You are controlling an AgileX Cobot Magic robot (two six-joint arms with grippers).
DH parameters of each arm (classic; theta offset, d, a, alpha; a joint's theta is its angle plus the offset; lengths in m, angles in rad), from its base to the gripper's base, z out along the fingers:
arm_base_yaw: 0 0.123 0 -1.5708
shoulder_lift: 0.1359 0 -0.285 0
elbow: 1.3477 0 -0.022 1.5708
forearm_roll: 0 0.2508 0 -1.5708
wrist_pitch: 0 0 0.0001 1.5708
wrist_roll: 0 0.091 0 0
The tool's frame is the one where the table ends.
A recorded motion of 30 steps. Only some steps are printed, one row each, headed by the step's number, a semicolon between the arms.
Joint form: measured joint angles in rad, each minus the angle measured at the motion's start. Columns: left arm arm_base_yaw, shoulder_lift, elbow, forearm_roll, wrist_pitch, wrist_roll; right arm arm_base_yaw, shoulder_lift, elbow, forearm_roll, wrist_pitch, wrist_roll.
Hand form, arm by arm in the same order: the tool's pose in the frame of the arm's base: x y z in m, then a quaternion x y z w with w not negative. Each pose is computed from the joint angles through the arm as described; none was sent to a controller.
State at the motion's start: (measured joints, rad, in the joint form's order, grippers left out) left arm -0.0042 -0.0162 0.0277 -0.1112 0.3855 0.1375; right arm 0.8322 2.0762 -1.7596 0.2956 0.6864 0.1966
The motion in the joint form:
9: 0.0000 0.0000 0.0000 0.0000 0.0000 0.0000; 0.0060 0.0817 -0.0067 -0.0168 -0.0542 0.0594
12: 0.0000 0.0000 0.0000 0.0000 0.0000 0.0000; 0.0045 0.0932 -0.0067 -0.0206 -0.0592 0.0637
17: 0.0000 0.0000 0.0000 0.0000 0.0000 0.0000; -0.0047 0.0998 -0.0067 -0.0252 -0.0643 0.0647
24: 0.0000 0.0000 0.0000 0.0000 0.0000 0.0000; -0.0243 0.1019 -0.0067 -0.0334 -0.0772 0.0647
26: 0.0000 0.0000 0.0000 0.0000 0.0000 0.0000; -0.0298 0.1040 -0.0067 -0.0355 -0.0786 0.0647
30: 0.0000 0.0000 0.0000 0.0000 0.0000 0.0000; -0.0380 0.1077 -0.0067 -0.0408 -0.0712 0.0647
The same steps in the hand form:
9: 0.0521 -0.0040 0.1703 0.02789 0.80654 -0.00793 0.59047; 0.3160 0.3734 0.2111 -0.19255 0.92456 0.25711 0.20495
12: 0.0521 -0.0040 0.1703 0.02789 0.80654 -0.00793 0.59047; 0.3176 0.3737 0.2057 -0.19040 0.92626 0.25397 0.20319
17: 0.0521 -0.0040 0.1703 0.02789 0.80654 -0.00793 0.59047; 0.3219 0.3712 0.2027 -0.18650 0.92753 0.25085 0.20490
24: 0.0521 -0.0040 0.1703 0.02789 0.80654 -0.00793 0.59047; 0.3303 0.3651 0.2022 -0.17865 0.92777 0.24819 0.21384
26: 0.0521 -0.0040 0.1703 0.02789 0.80654 -0.00793 0.59047; 0.3326 0.3634 0.2012 -0.17659 0.92837 0.24662 0.21476
30: 0.0521 -0.0040 0.1703 0.02789 0.80654 -0.00793 0.59047; 0.3355 0.3603 0.1989 -0.17502 0.93058 0.24146 0.21233

